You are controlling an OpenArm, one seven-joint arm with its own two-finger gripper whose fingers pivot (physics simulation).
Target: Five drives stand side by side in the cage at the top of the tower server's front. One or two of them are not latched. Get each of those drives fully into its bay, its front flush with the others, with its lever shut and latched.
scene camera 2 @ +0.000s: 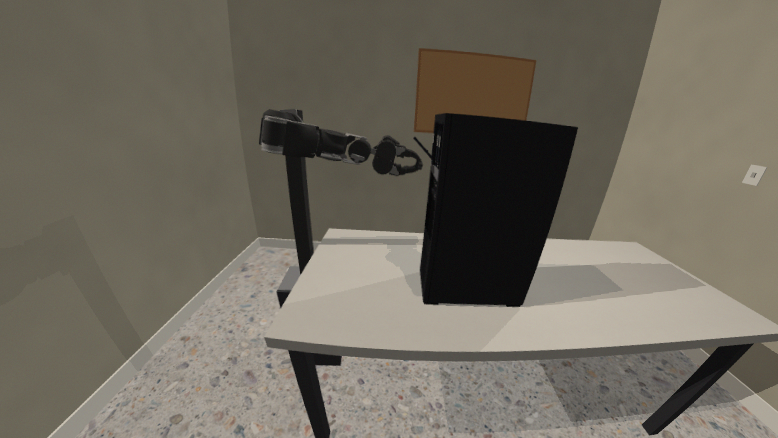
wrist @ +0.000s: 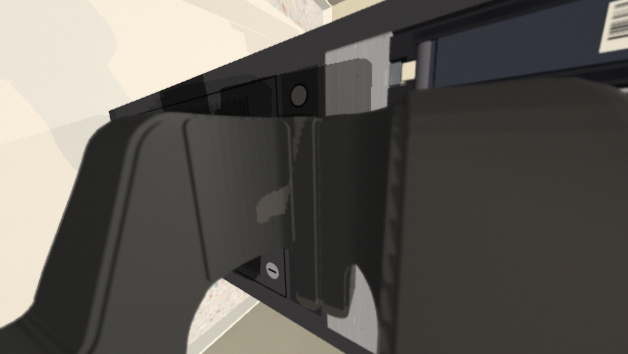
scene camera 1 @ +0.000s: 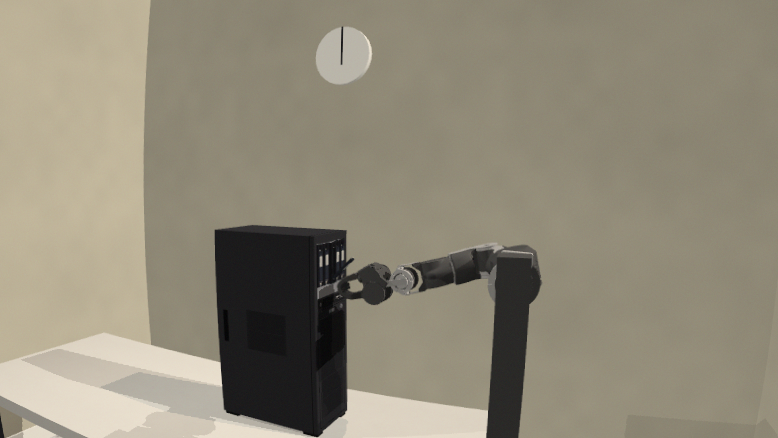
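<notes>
The black tower server point(scene camera 1: 266, 304) point(scene camera 2: 495, 217) point(wrist: 345, 32) stands upright on the table. Its drives point(scene camera 1: 325, 265) stand side by side at the top front; part of one dark blue drive point(wrist: 500, 57) shows at the upper right of the wrist view. One lever point(scene camera 1: 346, 264) point(scene camera 2: 421, 146) sticks out from the cage, slanting up and outward; I cannot tell which drive it belongs to. My gripper point(scene camera 1: 341, 286) point(scene camera 2: 420, 163) point(wrist: 332, 210) is shut and empty. Its tips are close to the server's front, below the lever's outer end, by the grey strip under the drives. The fingers hide most drive fronts in the wrist view.
The grey strip point(scene camera 1: 326, 291) point(wrist: 350, 52) crosses the front below the cage, with a round button point(wrist: 298, 95) and a keyhole lock point(wrist: 272, 270) beneath it. The white table point(scene camera 1: 59, 380) point(scene camera 2: 381, 326) carries the server. The arm's dark post point(scene camera 1: 509, 348) point(scene camera 2: 299, 212) stands before the server's front.
</notes>
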